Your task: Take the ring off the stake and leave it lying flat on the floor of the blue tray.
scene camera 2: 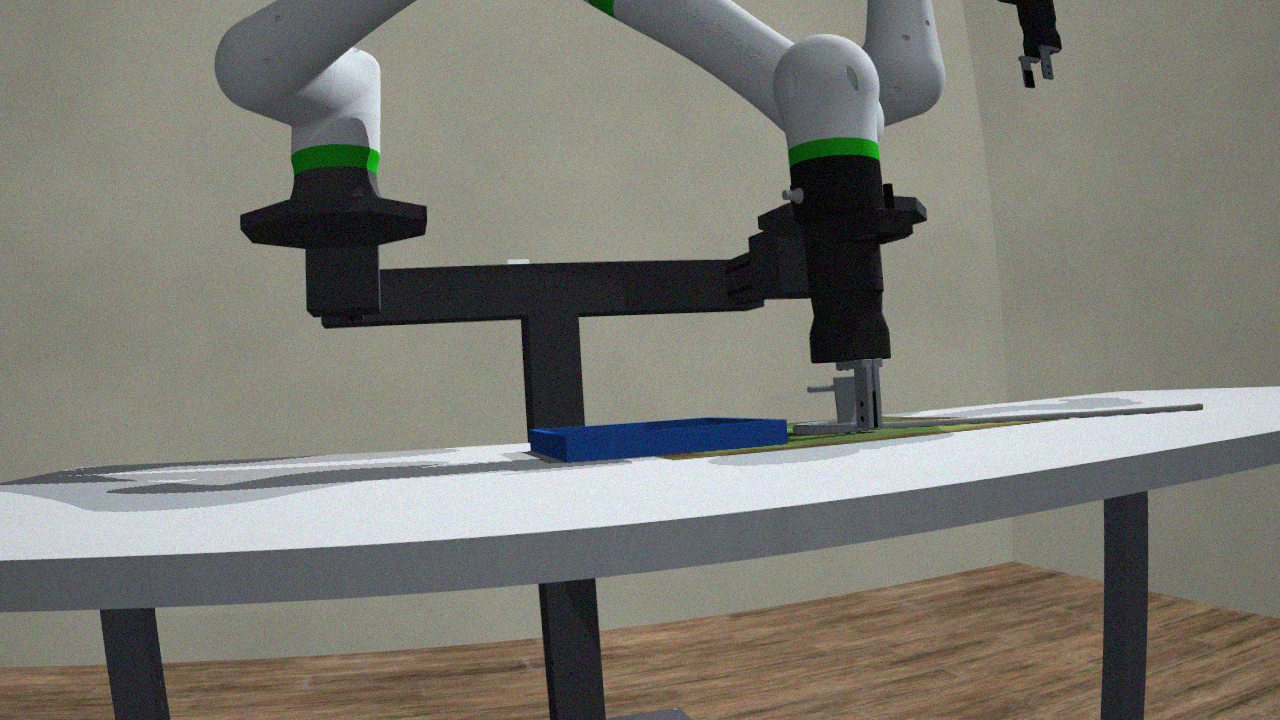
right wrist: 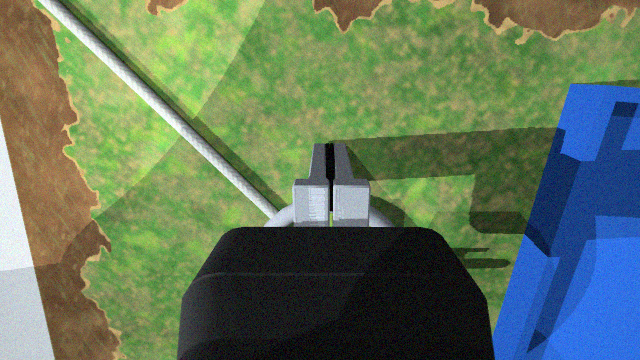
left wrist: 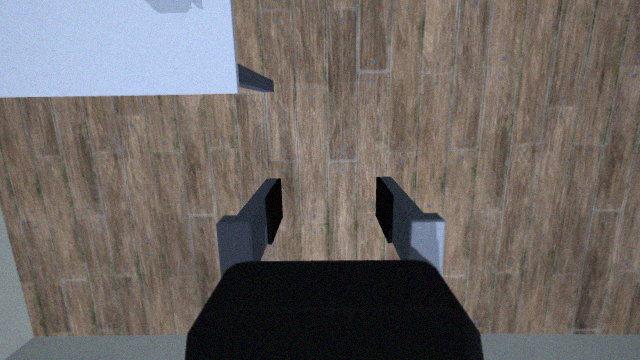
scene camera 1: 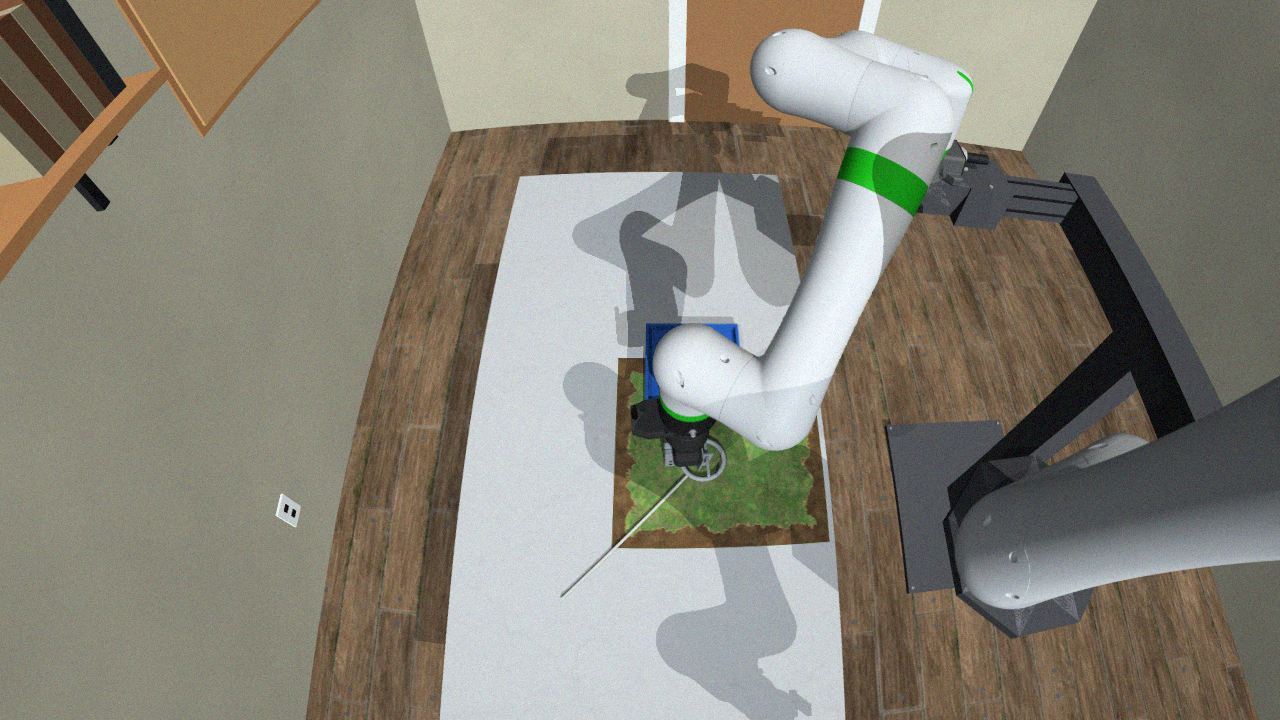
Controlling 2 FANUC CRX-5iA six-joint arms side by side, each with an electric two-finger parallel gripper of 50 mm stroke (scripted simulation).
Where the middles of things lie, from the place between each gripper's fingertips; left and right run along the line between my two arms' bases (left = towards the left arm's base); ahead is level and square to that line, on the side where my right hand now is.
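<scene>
The mat (scene camera 1: 762, 498) is 420 mm ahead of my left hand (scene camera 2: 1039, 83), 780 mm to the right of it and 620 mm below it. As for the blue tray (scene camera 2: 600, 442), I find it 960 mm to the right of that left hand, 470 mm ahead of it and 600 mm below it. The grey ring (scene camera 2: 820, 427) is 600 mm below my left hand, with 450 mm ahead and 760 mm to the right as its other distances.
From my right hand, the mat is 3 cm to the right, 10 cm behind and 3 cm below, while the blue tray is 21 cm to the right, 5 cm behind and 1 cm below. My right gripper (scene camera 2: 869, 427) is 6 cm past the grey ring, 2 cm above it and 1 cm to the left of it.
</scene>
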